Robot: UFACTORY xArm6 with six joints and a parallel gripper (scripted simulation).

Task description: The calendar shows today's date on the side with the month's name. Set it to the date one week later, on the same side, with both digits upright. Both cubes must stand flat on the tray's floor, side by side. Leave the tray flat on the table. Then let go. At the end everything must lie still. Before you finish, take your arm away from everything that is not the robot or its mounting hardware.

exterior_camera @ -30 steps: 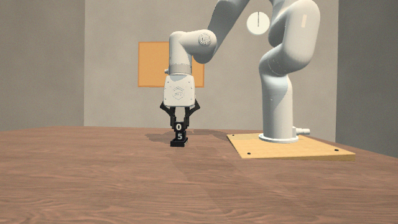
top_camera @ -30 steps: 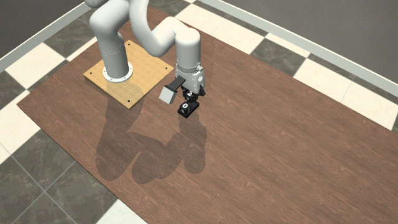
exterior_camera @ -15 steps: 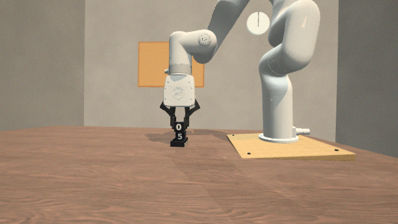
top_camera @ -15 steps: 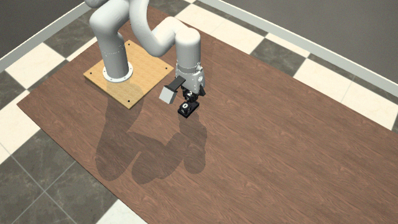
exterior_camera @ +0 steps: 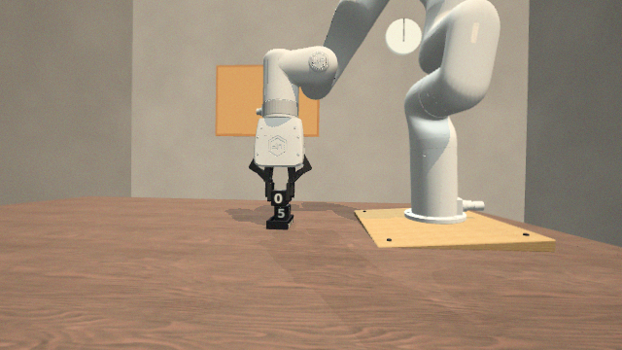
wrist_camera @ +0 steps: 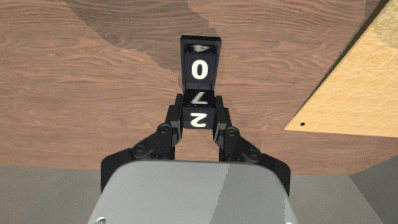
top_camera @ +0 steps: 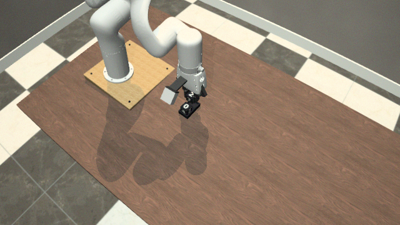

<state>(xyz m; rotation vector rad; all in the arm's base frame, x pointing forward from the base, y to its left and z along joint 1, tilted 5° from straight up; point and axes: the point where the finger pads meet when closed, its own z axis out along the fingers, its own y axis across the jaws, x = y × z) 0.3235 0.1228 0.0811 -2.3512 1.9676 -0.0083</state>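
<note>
Right now the black cube is 50 mm below my hand, 30 mm to the right of it and 10 mm ahead of it. From my hand the other things lie so: black tray 70 mm below, 20 mm to the right.
</note>
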